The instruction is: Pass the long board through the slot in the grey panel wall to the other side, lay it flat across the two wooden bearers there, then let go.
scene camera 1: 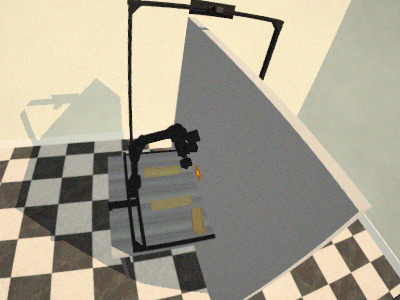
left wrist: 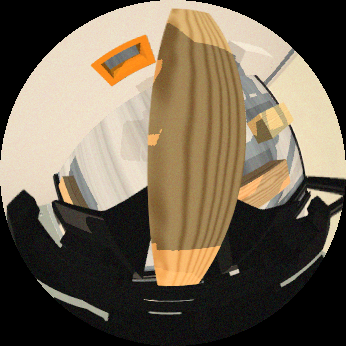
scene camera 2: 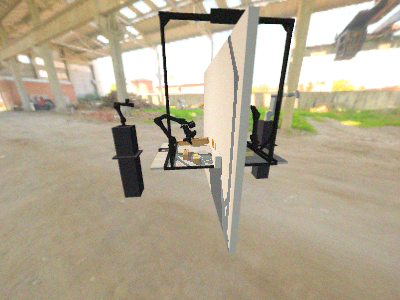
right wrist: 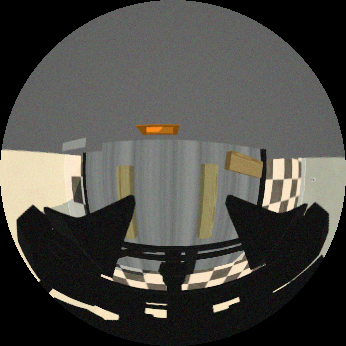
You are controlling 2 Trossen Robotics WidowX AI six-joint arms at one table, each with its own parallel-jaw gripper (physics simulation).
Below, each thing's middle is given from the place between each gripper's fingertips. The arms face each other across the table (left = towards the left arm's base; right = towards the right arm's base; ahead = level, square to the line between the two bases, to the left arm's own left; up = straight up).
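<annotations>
Orange-framed slot (left wrist: 145, 57): 1 cm above my left hand, 24 cm to the right of it, 2 cm behind it.
Orange-framed slot, from my right hand: 160 mm below, 140 mm to the left, 40 mm behind.
</annotations>
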